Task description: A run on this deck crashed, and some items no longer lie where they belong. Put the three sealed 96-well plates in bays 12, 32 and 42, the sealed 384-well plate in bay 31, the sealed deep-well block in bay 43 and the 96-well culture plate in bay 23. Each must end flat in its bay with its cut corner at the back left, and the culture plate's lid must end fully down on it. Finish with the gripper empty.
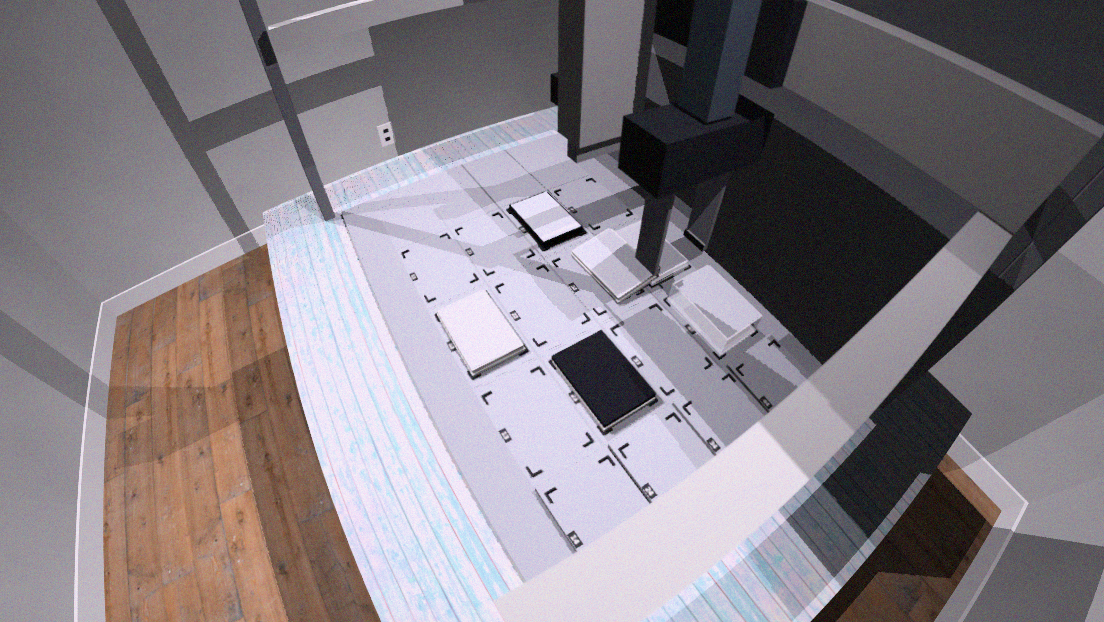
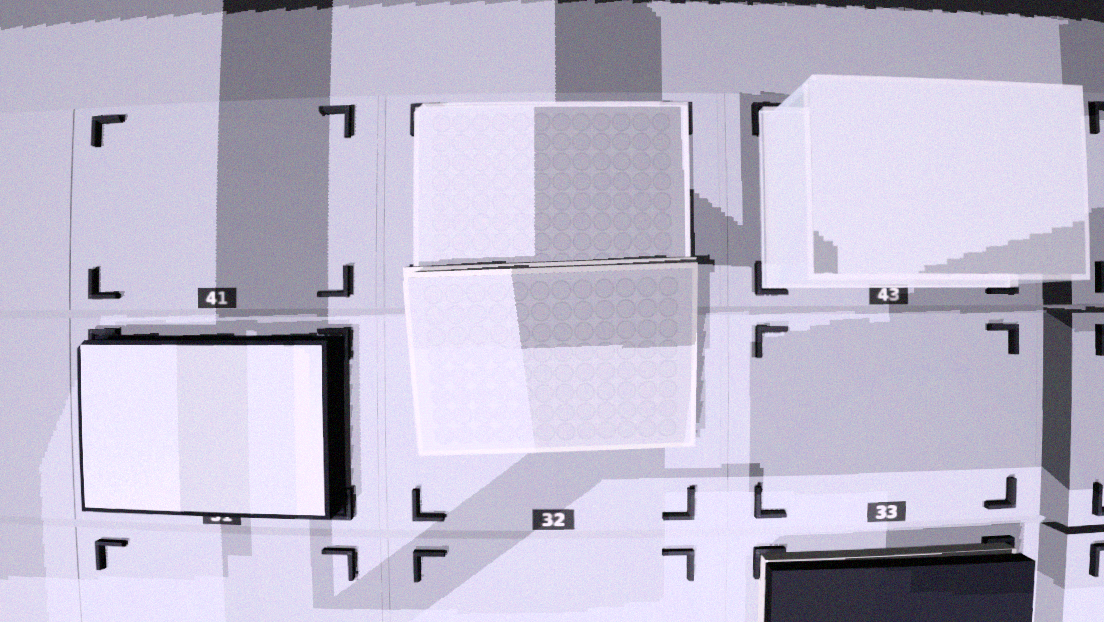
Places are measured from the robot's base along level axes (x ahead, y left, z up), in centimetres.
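Pixels of known places: gripper, fingertip midpoint: (image 1: 671,253); robot's base, link origin: (image 1: 403,253).
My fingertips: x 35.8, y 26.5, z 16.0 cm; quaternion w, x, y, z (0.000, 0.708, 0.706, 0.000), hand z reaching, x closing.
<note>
For each thing: its top centre in the pictures, then the offset to it from my fingertips.
- third white plate, top centre: (image 1: 478,327) dx -13.0, dy -22.2, dz -14.6 cm
- black 384-well plate with white seal, top centre: (image 2: 198,429) (image 1: 545,214) dx -29.4, dy -0.8, dz -14.6 cm
- deep-well block, top centre: (image 2: 953,178) (image 1: 718,299) dx +3.4, dy +9.9, dz -11.8 cm
My gripper (image 1: 676,254) hangs open and empty, apparently above the bay 33 side. A sealed 96-well plate (image 1: 614,258) (image 2: 552,363) is tilted, its back edge up on the front edge of another sealed 96-well plate (image 1: 679,258) (image 2: 478,181) in bay 42, its front end in bay 32. A third white plate (image 1: 480,330) lies in bay 12. The black 384-well plate with white seal (image 1: 544,216) (image 2: 204,428) is in bay 31. The deep-well block (image 1: 714,305) (image 2: 946,177) stands in bay 43. The culture plate in bay 23 wears its dark lid (image 1: 603,378) (image 2: 896,591). Cut corners are unclear.
A tall pale column (image 1: 610,77) stands at the back of the deck. A thin dark post (image 1: 297,123) stands at the left corner. A broad pale beam (image 1: 695,479) crosses the front right. Black corner marks surround the bays.
</note>
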